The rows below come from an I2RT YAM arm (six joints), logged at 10 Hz.
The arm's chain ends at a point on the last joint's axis. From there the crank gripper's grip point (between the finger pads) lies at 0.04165 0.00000 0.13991 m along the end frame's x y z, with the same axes.
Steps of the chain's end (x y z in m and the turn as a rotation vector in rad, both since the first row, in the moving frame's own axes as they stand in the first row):
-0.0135 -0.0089 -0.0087 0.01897 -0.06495 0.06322
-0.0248 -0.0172 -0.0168 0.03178 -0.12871 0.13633
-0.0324 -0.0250 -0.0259 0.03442 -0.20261 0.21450
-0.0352 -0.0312 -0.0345 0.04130 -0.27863 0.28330
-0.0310 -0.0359 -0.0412 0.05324 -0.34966 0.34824
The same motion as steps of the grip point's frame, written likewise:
-0.0227 -0.0092 -0.0063 0.01897 -0.06495 0.06322
-0.0431 -0.0173 -0.0126 0.03178 -0.12871 0.13633
-0.0616 -0.0241 -0.0204 0.03442 -0.20261 0.21450
-0.0756 -0.0310 -0.0284 0.04130 -0.27863 0.28330
-0.0816 -0.0379 -0.0354 0.05324 -0.34966 0.34824

